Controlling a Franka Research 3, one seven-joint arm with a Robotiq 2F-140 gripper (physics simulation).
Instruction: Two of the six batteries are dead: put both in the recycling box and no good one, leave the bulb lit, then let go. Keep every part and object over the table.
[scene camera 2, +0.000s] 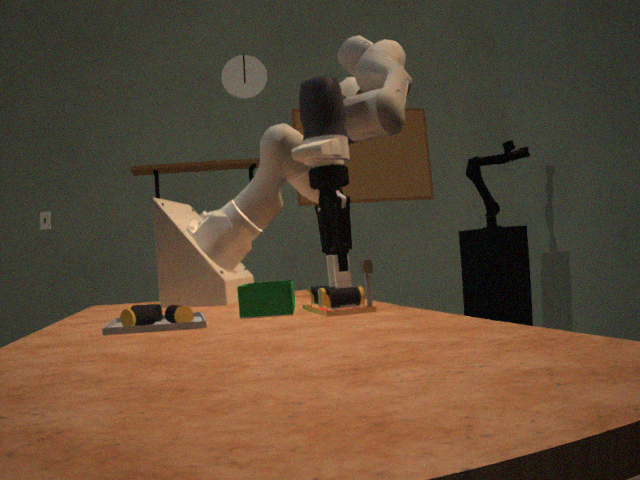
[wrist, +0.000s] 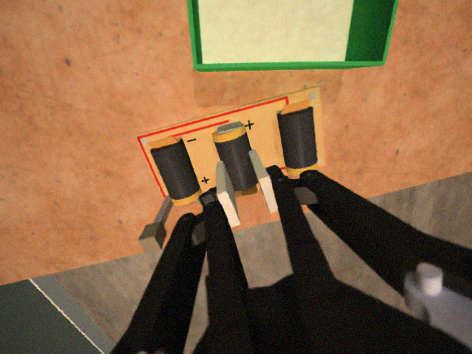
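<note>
My gripper (scene camera 2: 339, 281) (wrist: 240, 168) is shut on the middle battery (wrist: 233, 146), with one finger on each side of it, at the yellow circuit board (scene camera 2: 338, 311) (wrist: 263, 131). A left battery (wrist: 175, 170) and a right battery (wrist: 298, 135) lie on the board in the wrist view. The open green box (scene camera 2: 266, 299) (wrist: 290, 66) stands beside the board; the part of its floor in the wrist view is bare. A brownish block on a thin post (scene camera 2: 367, 266) (wrist: 152, 236), perhaps the bulb, shows no clear glow. Two dark batteries with yellow ends (scene camera 2: 144, 314) (scene camera 2: 179, 314) lie on the grey tray (scene camera 2: 155, 329).
The post rises at the board's corner, close to the left battery in the wrist view. The table edge (wrist: 100, 262) runs just beyond the board. The grey tray stands left of the green box in the scene view. A black arm on a pedestal (scene camera 2: 495, 273) stands behind the table.
</note>
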